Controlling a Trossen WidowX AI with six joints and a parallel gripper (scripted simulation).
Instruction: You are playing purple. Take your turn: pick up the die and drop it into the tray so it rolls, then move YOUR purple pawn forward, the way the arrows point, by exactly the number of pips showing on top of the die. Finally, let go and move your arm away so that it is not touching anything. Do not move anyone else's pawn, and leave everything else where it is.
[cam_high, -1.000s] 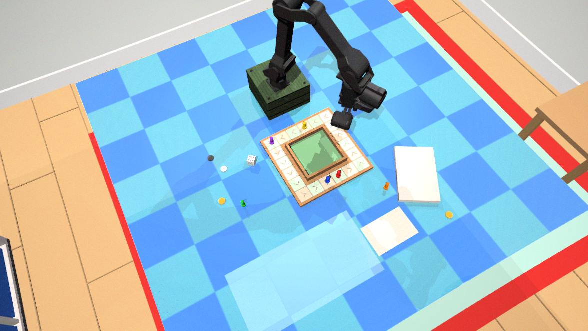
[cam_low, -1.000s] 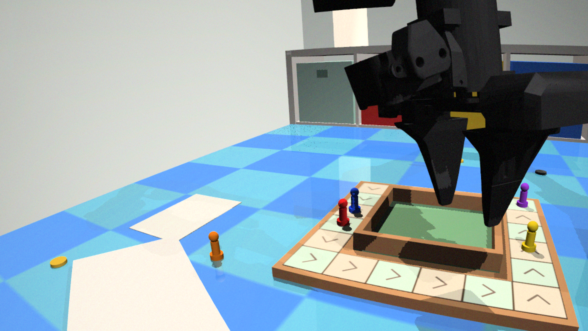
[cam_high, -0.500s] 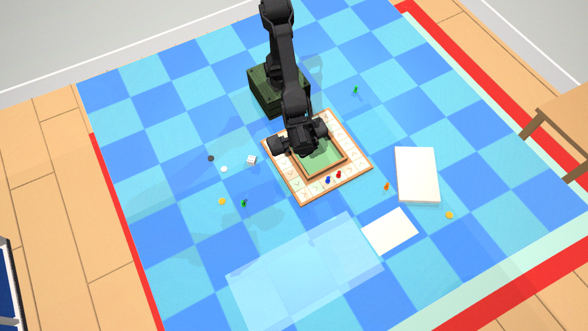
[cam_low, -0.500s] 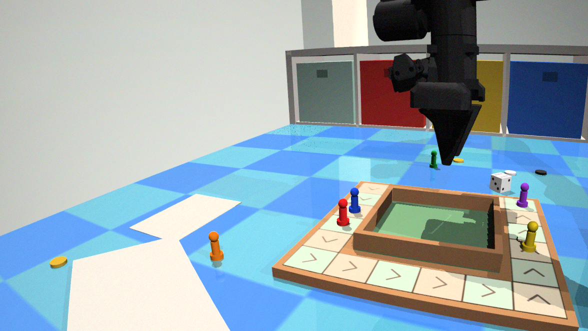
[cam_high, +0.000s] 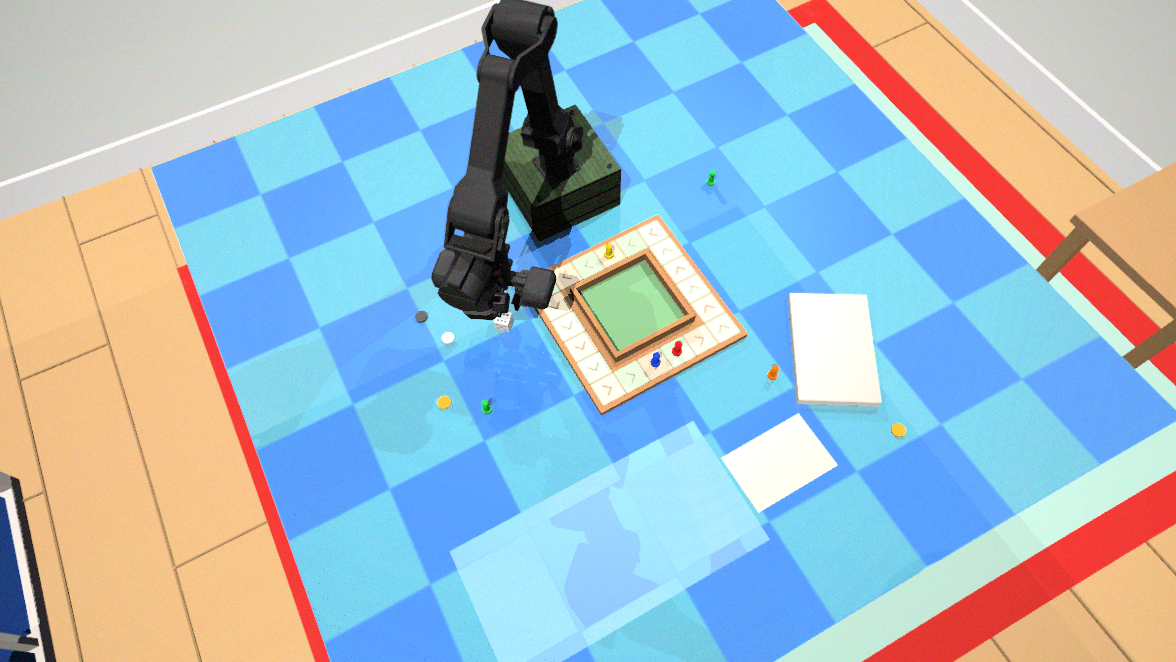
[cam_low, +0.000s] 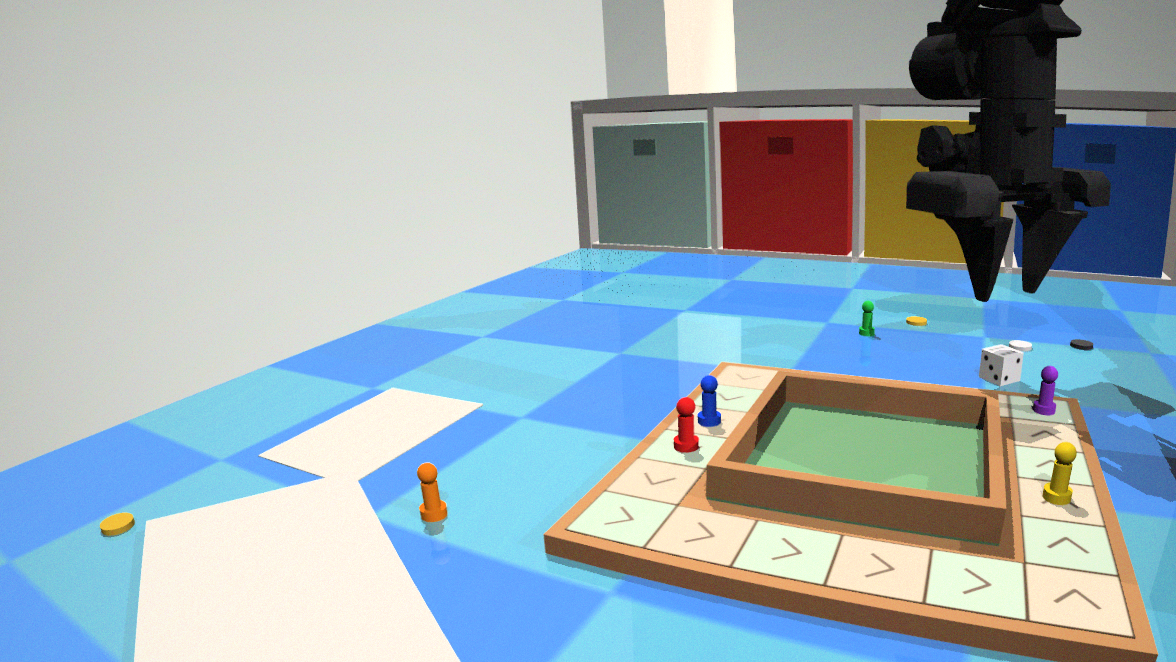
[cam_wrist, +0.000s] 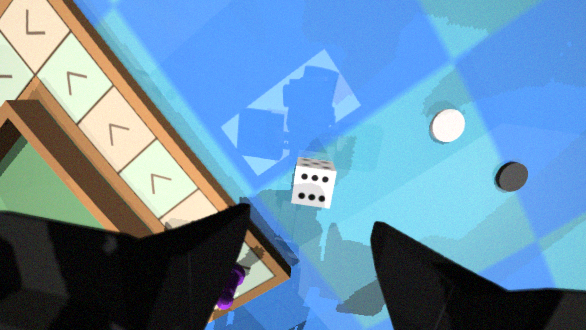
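My gripper tip is now 60 mm above the white die. Also, from my gripper tip: yellow pawn: 10 mm behind, 220 mm to the left, 40 mm below; then purple pawn: 20 mm behind, 90 mm to the left, 40 mm below; then green tray: 100 mm ahead, 200 mm to the left, 60 mm below.
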